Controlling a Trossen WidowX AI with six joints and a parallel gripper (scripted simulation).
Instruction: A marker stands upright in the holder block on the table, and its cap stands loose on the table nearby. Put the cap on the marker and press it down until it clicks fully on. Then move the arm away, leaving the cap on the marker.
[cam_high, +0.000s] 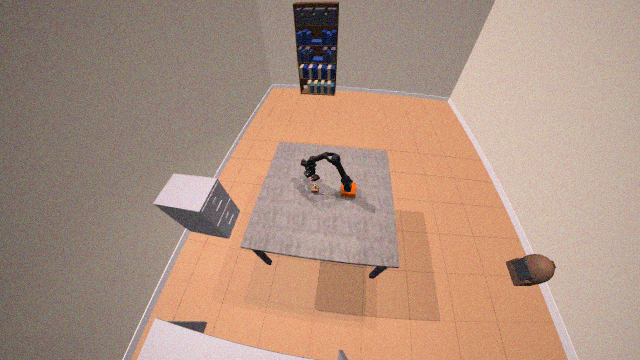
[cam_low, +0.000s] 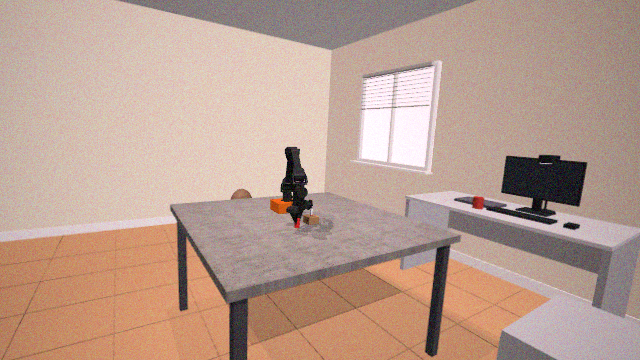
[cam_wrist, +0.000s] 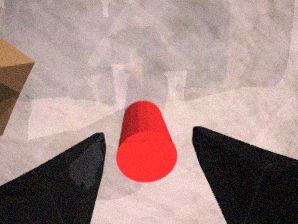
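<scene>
The red cap is 1 cm below my gripper tip. The rest, counted from my gripper tip: tan holder block (12 cm to the left, 4 cm behind, 1 cm below).
</scene>
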